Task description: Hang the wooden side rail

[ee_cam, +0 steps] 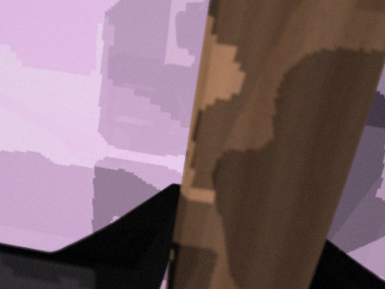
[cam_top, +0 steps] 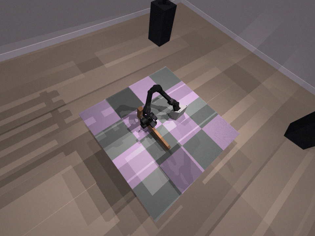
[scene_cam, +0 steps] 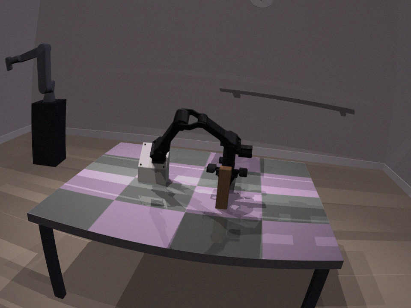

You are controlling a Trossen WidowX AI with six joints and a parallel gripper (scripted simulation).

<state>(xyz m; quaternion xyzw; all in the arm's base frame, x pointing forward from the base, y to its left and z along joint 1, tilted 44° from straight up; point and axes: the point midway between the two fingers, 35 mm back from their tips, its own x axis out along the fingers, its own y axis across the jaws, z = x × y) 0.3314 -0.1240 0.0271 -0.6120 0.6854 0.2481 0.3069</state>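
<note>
Right now my gripper tip is 14 cm to the left of the wooden headboard post, 4 cm below it and 2 cm past it.
</note>
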